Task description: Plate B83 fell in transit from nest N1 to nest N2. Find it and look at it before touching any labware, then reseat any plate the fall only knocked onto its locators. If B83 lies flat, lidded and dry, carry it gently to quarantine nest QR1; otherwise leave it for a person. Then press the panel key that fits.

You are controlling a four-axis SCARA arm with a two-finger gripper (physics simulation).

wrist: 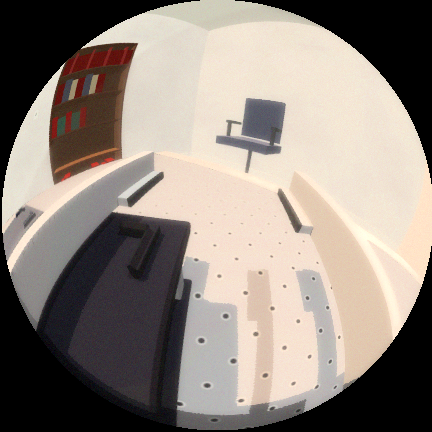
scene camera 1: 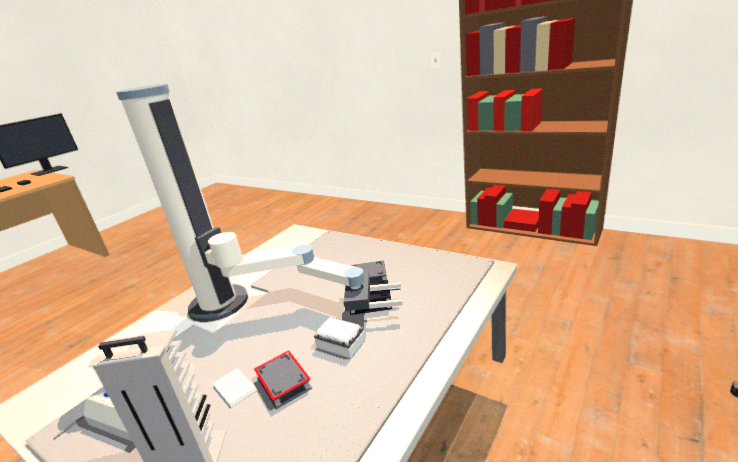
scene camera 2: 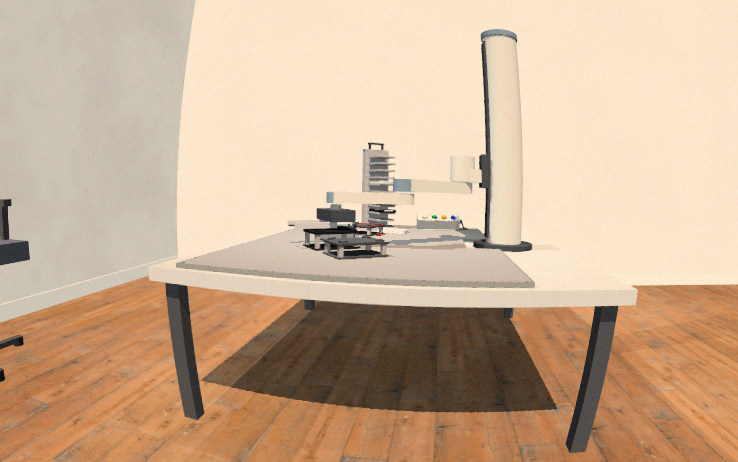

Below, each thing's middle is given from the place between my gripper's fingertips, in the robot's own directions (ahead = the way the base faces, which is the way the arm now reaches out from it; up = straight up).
My hand is 57 cm to the left of the white lid (scene camera 1: 233, 386), 30 cm past it and 6 cm above it.
